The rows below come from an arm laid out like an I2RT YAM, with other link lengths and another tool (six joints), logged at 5 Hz.
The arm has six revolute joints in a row. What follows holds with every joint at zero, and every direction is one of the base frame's.
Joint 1 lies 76.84 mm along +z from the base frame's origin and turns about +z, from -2.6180 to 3.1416 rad.
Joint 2 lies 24.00 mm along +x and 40.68 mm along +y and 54.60 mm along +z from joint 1 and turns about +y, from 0.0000 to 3.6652 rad.
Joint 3 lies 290.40 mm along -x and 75.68 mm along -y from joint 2 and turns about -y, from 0.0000 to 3.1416 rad.
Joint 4 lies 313.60 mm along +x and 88.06 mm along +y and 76.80 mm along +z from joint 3 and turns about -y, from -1.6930 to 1.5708 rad.
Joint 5 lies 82.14 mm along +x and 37.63 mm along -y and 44.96 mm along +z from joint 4 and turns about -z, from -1.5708 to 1.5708 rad.
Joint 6 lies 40.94 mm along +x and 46.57 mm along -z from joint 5 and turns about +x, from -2.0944 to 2.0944 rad.
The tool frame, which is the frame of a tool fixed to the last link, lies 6.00 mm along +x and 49.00 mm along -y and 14.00 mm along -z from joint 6; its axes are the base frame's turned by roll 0.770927, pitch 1.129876 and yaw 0.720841 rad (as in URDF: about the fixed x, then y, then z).
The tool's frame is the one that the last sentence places.
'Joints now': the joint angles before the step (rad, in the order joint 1, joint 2, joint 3, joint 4, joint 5, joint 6). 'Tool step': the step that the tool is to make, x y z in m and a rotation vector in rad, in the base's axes. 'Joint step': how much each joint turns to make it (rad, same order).
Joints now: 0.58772 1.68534 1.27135 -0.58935 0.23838 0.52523
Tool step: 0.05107 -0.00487 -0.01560 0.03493 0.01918 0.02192
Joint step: -0.07487 0.13721 0.11472 0.03622 -0.08603 -0.06076
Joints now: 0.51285 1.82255 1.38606 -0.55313 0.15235 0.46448
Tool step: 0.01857 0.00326 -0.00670 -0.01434 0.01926 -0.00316
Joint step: -0.01289 0.07390 0.07409 -0.02248 -0.00256 -0.01003
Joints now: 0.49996 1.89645 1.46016 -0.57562 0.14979 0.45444
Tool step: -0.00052 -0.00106 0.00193 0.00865 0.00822 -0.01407
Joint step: -0.00294 -0.00122 0.00676 -0.01338 -0.00391 0.01571
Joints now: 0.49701 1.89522 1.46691 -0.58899 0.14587 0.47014
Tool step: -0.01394 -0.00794 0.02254 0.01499 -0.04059 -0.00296
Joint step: -0.00005 -0.08434 -0.04074 -0.00064 0.00676 -0.00093
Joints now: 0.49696 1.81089 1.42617 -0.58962 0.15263 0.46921
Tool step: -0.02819 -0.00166 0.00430 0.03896 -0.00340 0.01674
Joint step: 0.02395 -0.09881 -0.10025 0.01993 -0.02250 0.02460
